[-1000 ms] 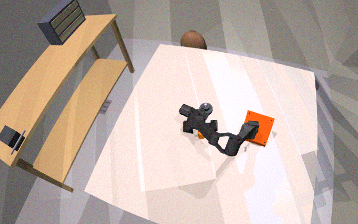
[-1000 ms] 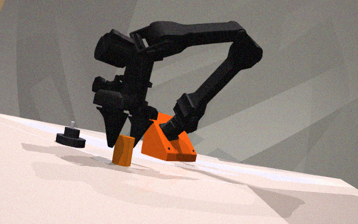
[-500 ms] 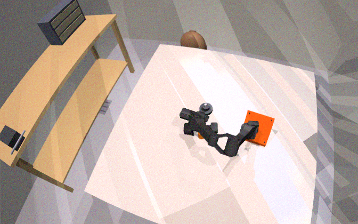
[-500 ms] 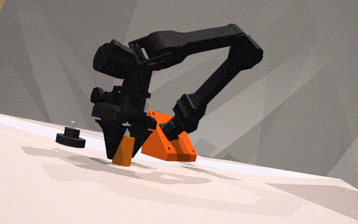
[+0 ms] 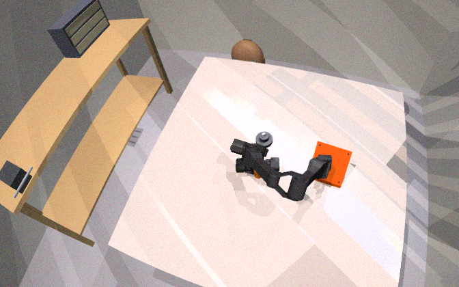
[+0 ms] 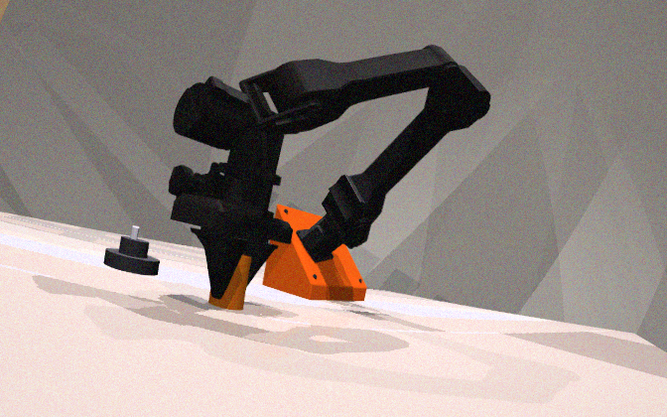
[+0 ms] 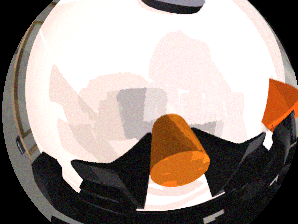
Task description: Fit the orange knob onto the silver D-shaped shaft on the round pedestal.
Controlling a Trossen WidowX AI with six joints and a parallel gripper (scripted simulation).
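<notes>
Right now the round pedestal is 180 mm to the right of my gripper tip, 20 mm above it and 10 mm ahead of it. Also, from my gripper tip: orange knob (30 mm above).
</notes>
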